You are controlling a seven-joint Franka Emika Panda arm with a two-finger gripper.
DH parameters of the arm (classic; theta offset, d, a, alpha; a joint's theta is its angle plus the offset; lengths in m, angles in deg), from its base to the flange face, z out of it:
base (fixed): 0 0 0 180
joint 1: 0 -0.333 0 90
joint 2: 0 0 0 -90
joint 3: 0 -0.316 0.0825 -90
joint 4: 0 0 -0.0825 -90
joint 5: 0 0.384 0 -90
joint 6: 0 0 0.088 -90
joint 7: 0 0.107 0 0
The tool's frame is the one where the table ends.
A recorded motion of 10 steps. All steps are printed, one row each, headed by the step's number.
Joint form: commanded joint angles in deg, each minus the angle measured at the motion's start. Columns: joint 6, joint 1, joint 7, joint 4, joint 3, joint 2, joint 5.
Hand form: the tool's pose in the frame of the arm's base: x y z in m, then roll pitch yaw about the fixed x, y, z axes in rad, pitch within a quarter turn. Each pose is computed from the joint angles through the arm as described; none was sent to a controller.
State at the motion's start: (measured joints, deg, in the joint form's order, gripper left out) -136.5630 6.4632 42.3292 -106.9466 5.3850 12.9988 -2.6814
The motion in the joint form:
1: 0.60 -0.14 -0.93 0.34 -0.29 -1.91 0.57
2: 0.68 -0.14 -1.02 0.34 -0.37 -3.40 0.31
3: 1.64 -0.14 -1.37 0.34 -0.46 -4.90 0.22
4: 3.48 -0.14 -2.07 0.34 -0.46 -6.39 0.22
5: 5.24 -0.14 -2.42 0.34 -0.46 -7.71 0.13
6: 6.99 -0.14 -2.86 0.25 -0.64 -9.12 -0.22
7: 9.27 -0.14 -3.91 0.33 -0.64 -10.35 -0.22
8: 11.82 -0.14 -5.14 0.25 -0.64 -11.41 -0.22
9: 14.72 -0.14 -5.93 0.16 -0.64 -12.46 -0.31
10: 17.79 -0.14 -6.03 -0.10 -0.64 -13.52 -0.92
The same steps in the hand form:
1: 0.6250 -0.1236 0.4483 -2.9644 -0.2711 -0.9193
2: 0.6219 -0.1224 0.4645 -2.9492 -0.2908 -0.9187
3: 0.6173 -0.1210 0.4790 -2.9440 -0.2985 -0.9131
4: 0.6111 -0.1204 0.4914 -2.9506 -0.2951 -0.9013
5: 0.6051 -0.1198 0.5020 -2.9576 -0.2904 -0.8944
6: 0.5988 -0.1174 0.5126 -2.9680 -0.2884 -0.8805
7: 0.5921 -0.1167 0.5217 -2.9835 -0.2775 -0.8609
8: 0.5851 -0.1159 0.5269 -3.0060 -0.2585 -0.8367
9: 0.5773 -0.1151 0.5312 -3.0307 -0.2334 -0.8195
10: 0.5685 -0.1147 0.5338 -3.0627 -0.2069 -0.8106

